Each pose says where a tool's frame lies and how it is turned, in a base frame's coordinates. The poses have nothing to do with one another.
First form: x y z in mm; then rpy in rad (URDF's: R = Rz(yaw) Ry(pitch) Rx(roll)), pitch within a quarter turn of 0, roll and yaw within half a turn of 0.
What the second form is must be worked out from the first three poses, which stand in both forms.
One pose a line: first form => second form
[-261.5 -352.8 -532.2 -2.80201 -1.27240 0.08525] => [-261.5 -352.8 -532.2 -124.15 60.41 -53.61]
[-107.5 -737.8 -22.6 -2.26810 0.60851 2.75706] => [-107.5 -737.8 -22.6 121.84 3.02 -139.61]
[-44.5 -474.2 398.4 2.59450 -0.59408 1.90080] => [-44.5 -474.2 398.4 -138.74 19.71 -106.57]
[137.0 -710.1 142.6 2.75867 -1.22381 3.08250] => [137.0 -710.1 142.6 -126.62 -58.07 -129.93]
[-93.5 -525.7 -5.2 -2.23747 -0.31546 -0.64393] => [-93.5 -525.7 -5.2 -138.87 38.70 13.05]
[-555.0 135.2 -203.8 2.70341 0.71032 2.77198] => [-555.0 135.2 -203.8 -165.13 44.74 -174.41]
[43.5 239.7 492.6 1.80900 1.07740 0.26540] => [43.5 239.7 492.6 96.43 3.12 -62.76]
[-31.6 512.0 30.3 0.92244 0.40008 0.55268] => [-31.6 512.0 30.3 44.94 38.22 3.85]
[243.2 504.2 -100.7 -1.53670 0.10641 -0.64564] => [243.2 504.2 -100.7 -87.56 37.18 4.63]
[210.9 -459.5 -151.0 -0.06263 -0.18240 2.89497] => [210.9 -459.5 -151.0 6.10 9.22 165.05]
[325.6 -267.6 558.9 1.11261 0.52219 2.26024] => [325.6 -267.6 558.9 -62.64 33.48 131.38]
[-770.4 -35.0 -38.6 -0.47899 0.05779 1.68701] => [-770.4 -35.0 -38.6 0.16 -27.63 97.51]
